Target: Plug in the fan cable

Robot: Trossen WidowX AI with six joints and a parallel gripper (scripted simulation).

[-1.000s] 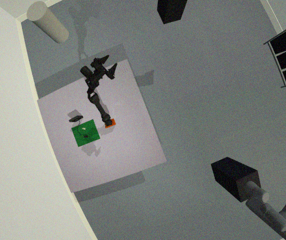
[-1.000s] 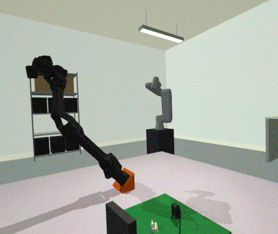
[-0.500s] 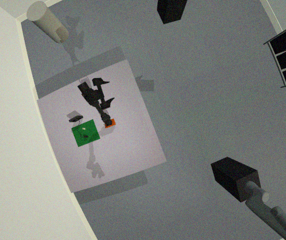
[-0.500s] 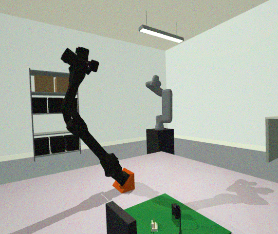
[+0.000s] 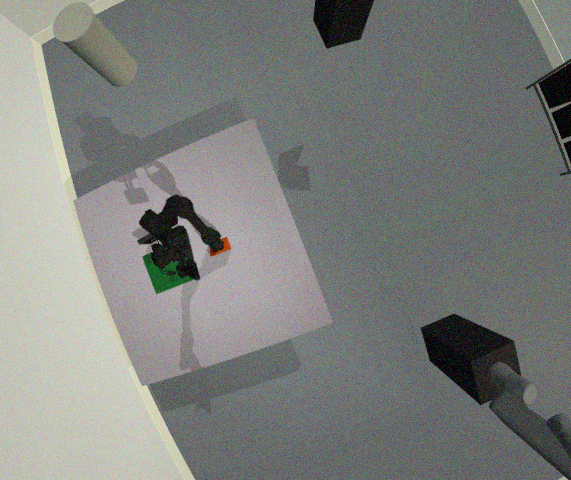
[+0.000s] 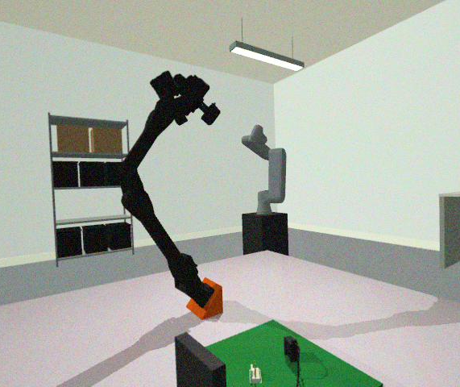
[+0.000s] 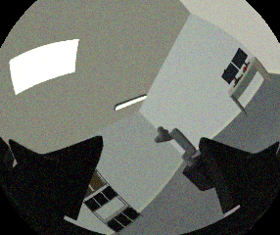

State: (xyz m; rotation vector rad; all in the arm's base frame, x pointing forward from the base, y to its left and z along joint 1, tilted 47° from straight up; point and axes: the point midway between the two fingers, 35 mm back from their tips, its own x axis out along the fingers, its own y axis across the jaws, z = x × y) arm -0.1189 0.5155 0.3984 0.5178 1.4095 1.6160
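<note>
Now: gripper tip 69 cm above the dark fan plug, 44 cm short of it and 4 cm to the left of it. The rest, counted from my gripper tip: green board (73 cm below, 44 cm ahead, 8 cm to the right); then dark fan (65 cm below, 46 cm ahead, 26 cm to the right); then pale four-pin header (71 cm below, 44 cm ahead, 14 cm to the right).
</note>
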